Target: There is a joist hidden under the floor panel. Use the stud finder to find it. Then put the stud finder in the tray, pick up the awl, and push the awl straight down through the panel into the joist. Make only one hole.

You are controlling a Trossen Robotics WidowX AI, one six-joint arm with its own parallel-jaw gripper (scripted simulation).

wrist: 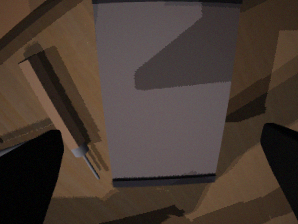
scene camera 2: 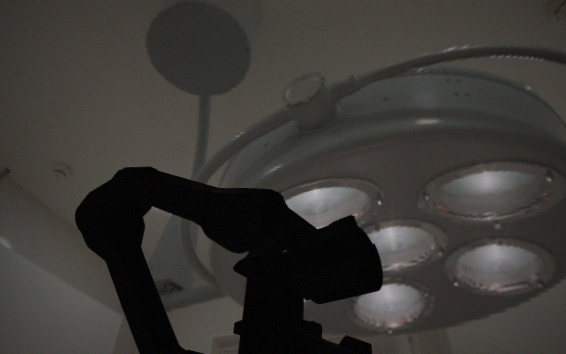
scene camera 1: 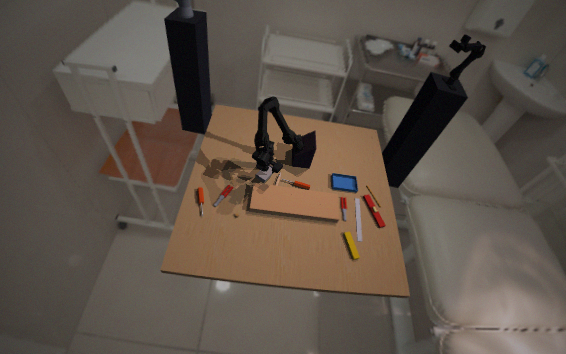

I see my gripper, a stud finder and a brown-handled awl.
